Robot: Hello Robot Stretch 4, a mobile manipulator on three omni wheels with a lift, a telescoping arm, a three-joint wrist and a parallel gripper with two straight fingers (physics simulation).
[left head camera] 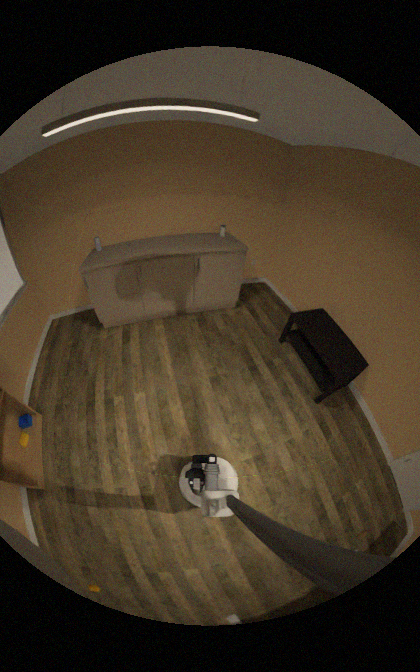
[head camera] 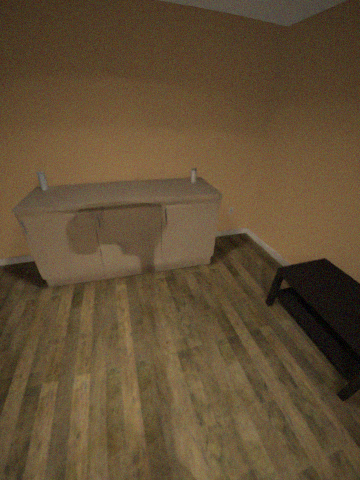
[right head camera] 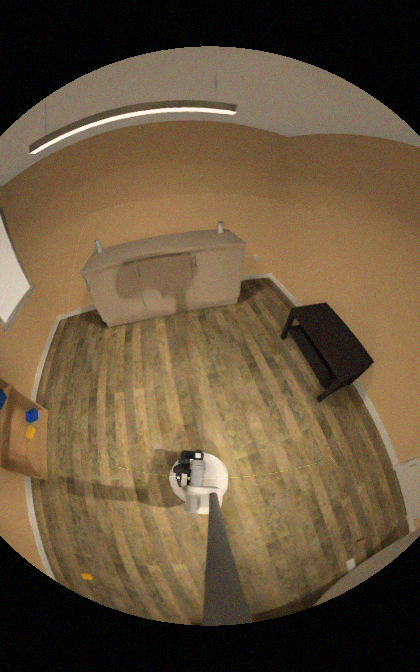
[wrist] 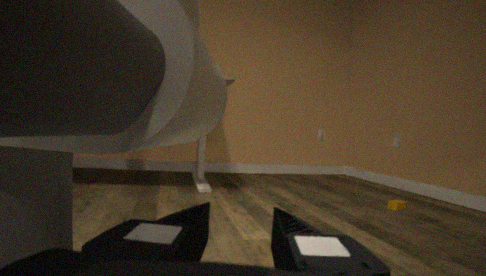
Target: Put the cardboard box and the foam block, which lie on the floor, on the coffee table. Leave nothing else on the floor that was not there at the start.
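Places are measured from the robot's base along level axes (x ahead, y left, z up), in millimetres.
Pixels of known places: gripper, fingertip midpoint: (left head camera: pixel 196 492) (wrist: pixel 240 224).
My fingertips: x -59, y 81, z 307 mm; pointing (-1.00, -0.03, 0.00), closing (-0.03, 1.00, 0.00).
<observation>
Behind a point stands the place of what it marks.
A small orange-yellow block (left head camera: pixel 94 589) (right head camera: pixel 87 576) (wrist: pixel 397 205) {x -1375, y 908, z 3 mm} lies on the floor behind the robot, away from the walls; I cannot tell for certain whether it is the foam block. A faint small brownish thing (right head camera: pixel 361 541) shows on the floor at the lower right of the right head view, too blurred to identify as the cardboard box. The black coffee table (head camera: pixel 325 295) {x 1183, y -1085, z 422 mm} (left head camera: pixel 327 340) {x 1121, y -1153, z 423 mm} (right head camera: pixel 332 340) stands along the right wall, with a lower shelf. My gripper (wrist: pixel 240 224) {x -59, y 81, z 307 mm} is open and empty, low above the floor, well apart from the orange-yellow block.
A beige cabinet (head camera: pixel 190 235) {x 1949, y -68, z 441 mm} (left head camera: pixel 215 280) {x 1934, y -24, z 462 mm} (right head camera: pixel 215 280) with two small cylinders on top stands ahead. A wooden shelf unit (left head camera: pixel 30 475) {x -421, y 1622, z 72 mm} (right head camera: pixel 35 467) with blue and yellow items stands left. A desk foot (right head camera: pixel 350 564) (wrist: pixel 202 187) stands behind the robot.
</observation>
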